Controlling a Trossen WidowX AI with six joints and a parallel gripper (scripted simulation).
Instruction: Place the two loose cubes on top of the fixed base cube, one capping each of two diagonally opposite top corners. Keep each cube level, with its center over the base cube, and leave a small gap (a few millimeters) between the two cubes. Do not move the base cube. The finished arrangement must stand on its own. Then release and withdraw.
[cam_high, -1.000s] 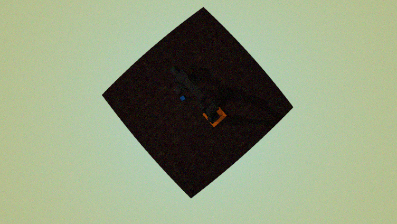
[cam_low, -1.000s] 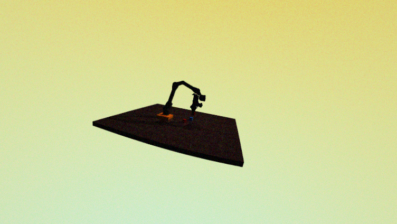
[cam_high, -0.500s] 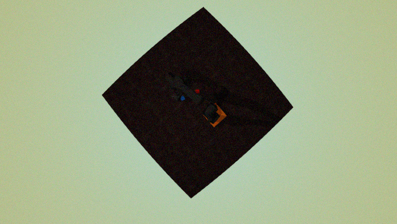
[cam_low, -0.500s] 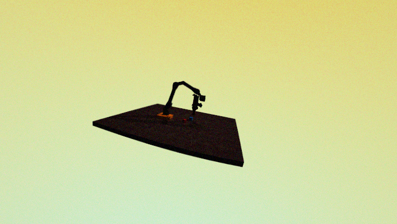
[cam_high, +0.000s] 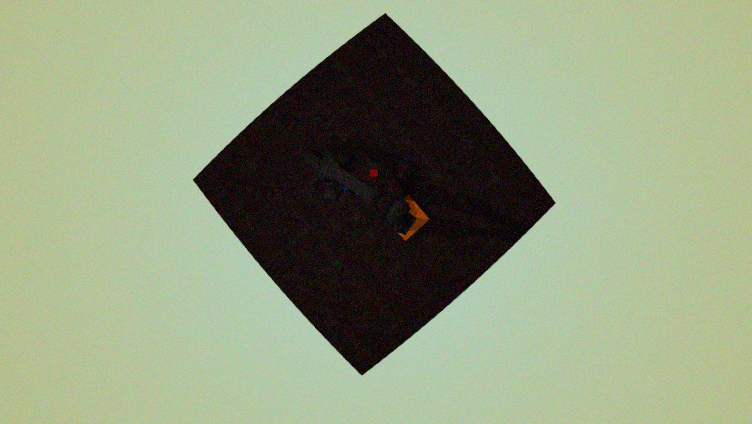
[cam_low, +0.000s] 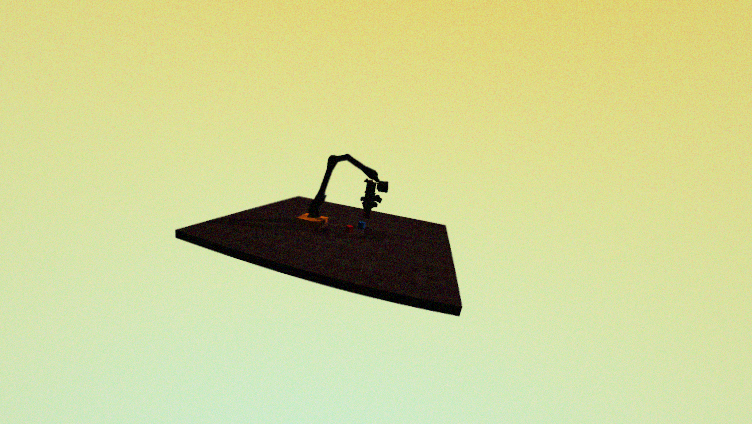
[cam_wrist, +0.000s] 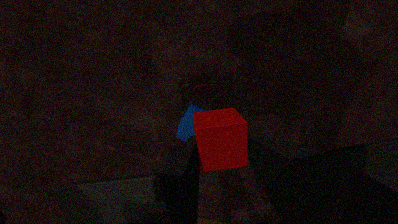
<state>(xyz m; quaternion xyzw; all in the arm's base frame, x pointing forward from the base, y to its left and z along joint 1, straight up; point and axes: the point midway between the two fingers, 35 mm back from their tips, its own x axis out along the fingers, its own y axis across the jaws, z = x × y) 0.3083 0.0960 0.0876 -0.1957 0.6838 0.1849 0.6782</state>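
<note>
My gripper tip is 2 cm past the blue cube, 1 cm to the right of it and 7 cm above it.
</note>
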